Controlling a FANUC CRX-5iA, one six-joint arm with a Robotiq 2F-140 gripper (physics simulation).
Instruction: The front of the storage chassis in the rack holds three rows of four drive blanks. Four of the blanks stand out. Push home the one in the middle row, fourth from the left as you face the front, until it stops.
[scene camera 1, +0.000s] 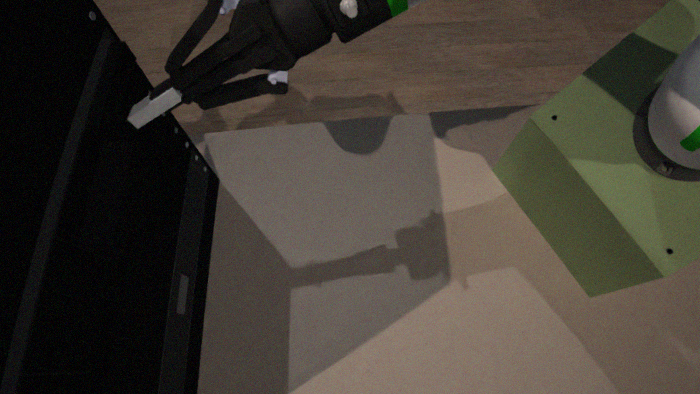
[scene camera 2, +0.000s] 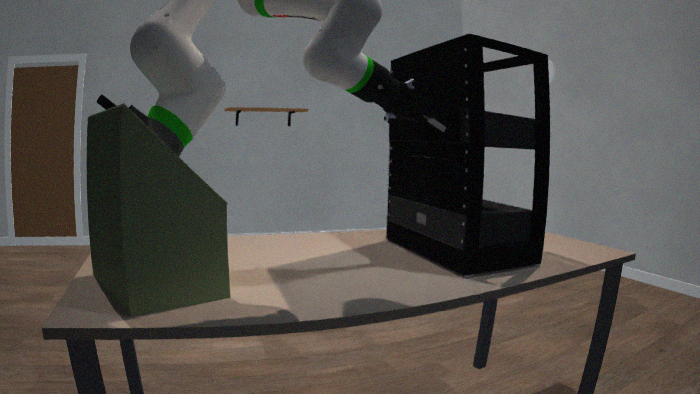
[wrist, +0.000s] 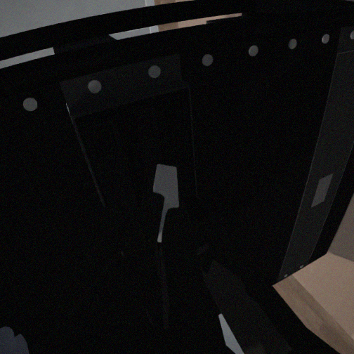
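Where they show: gripper, fingertip midpoint: (scene camera 1: 135, 117) (scene camera 2: 442, 127); arm's base, origin of the base link: (scene camera 2: 149, 155).
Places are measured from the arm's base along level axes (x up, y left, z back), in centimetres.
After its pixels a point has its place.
The black rack (scene camera 1: 25, 65) {y 7.3, x 19.7, z -75.0 cm} (scene camera 2: 475, 165) {y -5.3, x -1.3, z -76.8 cm} (wrist: 230, 56) stands on the table. The storage chassis (scene camera 2: 510, 131) {y -1.9, x 8.4, z -90.9 cm} (wrist: 125, 86) sits in its upper part; a dark grey flange and thin edge lines of its front show in the wrist view. The front is nearly black, so the separate drive blanks, their rows and how far any stands out cannot be made out. My gripper (scene camera 1: 155, 107) {y 4.4, x 7.7, z -72.2 cm} (scene camera 2: 435, 123) {y 4.4, x 7.7, z -72.2 cm} (wrist: 163, 180) is shut and empty, its light grey fingertips together in front of the chassis face. Whether they touch a blank cannot be told.
A dark grey unit (scene camera 2: 445, 228) {y 5.5, x -18.6, z -75.0 cm} (wrist: 300, 240) with a pale label sits low in the rack. A row of screw heads runs along the rack's post. The green pedestal (scene camera 1: 560, 200) {y 3.5, x -18.0, z -11.6 cm} (scene camera 2: 170, 240) {y -15.2, x -15.8, z -6.6 cm} carries the arm on the table (scene camera 1: 375, 345) {y 26.6, x -29.7, z -43.7 cm} (scene camera 2: 330, 287) {y -2.8, x -29.7, z -41.8 cm}, opposite the rack.
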